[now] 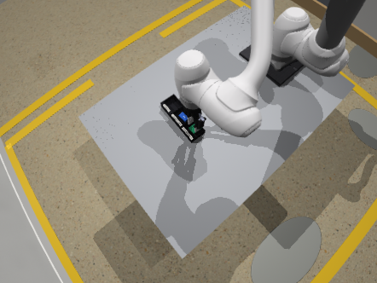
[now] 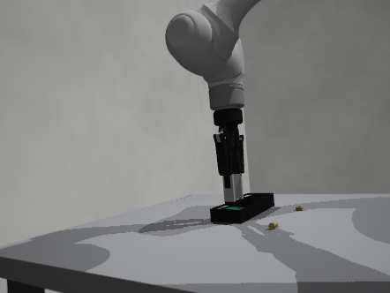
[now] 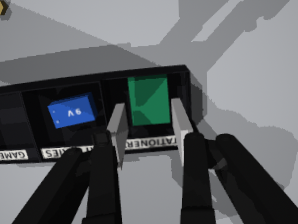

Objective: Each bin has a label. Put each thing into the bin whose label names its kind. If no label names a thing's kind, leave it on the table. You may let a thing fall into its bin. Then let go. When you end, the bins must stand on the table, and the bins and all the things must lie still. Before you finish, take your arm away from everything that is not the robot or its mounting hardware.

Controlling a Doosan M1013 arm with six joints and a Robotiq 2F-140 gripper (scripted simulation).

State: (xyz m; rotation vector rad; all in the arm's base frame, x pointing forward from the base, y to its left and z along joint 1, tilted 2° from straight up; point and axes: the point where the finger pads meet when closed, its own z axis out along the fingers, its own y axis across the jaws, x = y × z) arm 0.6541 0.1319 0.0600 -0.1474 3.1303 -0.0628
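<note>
Now: hand 60 mm above the flat green board and 10 mm past it. Also, from my hand: small white piece (70 mm below); black bin tray (80 mm to the right, 60 mm below, 20 mm ahead); blue battery (90 mm to the right, 60 mm below, 10 mm ahead).
</note>
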